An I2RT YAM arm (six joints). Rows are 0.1 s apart.
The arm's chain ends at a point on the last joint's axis. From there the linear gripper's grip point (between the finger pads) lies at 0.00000 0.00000 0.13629 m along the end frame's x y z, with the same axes.
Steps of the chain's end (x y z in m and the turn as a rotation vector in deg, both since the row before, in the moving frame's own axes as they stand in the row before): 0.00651, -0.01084, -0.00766, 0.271, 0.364, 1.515; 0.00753, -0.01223, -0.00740, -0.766, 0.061, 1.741; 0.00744, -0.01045, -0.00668, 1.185, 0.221, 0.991; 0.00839, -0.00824, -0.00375, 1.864, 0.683, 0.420; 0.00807, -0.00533, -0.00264, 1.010, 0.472, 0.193; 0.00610, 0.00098, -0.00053, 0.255, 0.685, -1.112; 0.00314, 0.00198, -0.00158, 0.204, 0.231, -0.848; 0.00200, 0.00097, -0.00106, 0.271, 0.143, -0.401
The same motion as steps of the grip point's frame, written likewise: 0.00738, -0.01147, -0.00766, 0.271, 0.364, 1.515; 0.00765, -0.01041, -0.00741, -0.766, 0.061, 1.741; 0.00799, -0.01326, -0.00671, 1.185, 0.221, 0.991; 0.01003, -0.01267, -0.00383, 1.864, 0.683, 0.420; 0.00920, -0.00773, -0.00267, 1.010, 0.472, 0.193; 0.00772, 0.00036, -0.00054, 0.255, 0.685, -1.112; 0.00369, 0.00149, -0.00158, 0.204, 0.231, -0.848; 0.00234, 0.00032, -0.00106, 0.271, 0.143, -0.401
